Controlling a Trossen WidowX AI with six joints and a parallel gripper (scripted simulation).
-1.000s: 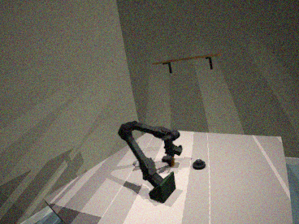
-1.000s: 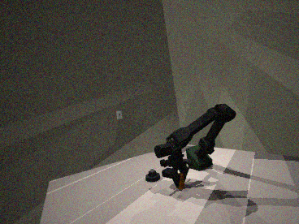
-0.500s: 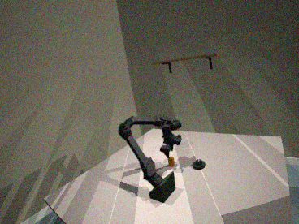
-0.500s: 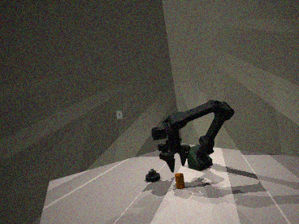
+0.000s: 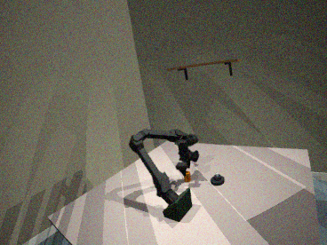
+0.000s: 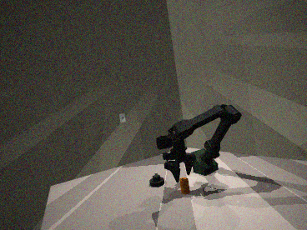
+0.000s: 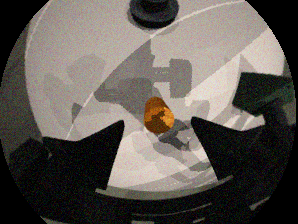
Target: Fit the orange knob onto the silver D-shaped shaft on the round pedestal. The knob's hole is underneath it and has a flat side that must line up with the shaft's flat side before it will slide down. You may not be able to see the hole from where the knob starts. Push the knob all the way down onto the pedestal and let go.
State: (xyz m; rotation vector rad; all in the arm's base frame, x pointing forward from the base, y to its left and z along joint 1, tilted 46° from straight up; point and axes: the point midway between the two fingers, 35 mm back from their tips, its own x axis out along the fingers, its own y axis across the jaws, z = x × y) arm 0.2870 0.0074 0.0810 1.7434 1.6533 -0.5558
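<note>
Now: the orange knob 2 cm below my gripper tip. From my gripper tip the other things lie so: dark round pedestal (2 cm ahead, 19 cm to the right, 3 cm below).
</note>
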